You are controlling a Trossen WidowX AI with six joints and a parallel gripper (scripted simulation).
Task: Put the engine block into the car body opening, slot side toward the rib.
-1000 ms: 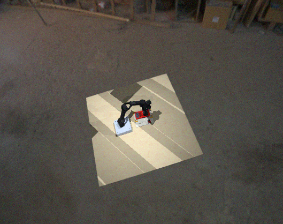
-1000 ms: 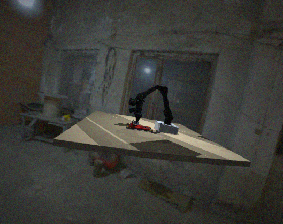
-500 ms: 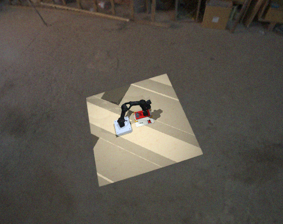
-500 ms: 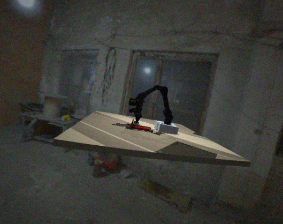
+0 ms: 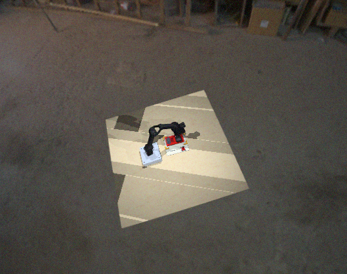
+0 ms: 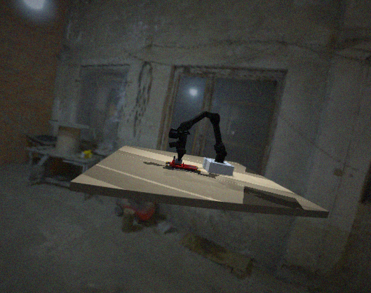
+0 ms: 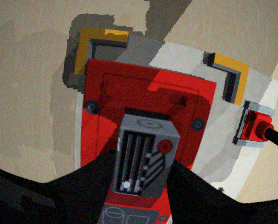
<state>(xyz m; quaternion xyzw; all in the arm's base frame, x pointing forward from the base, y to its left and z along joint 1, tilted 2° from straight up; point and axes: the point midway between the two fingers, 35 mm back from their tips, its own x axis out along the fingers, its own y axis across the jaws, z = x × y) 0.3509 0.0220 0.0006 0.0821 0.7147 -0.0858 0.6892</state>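
Right now my gripper tip is 1 cm above the engine block.
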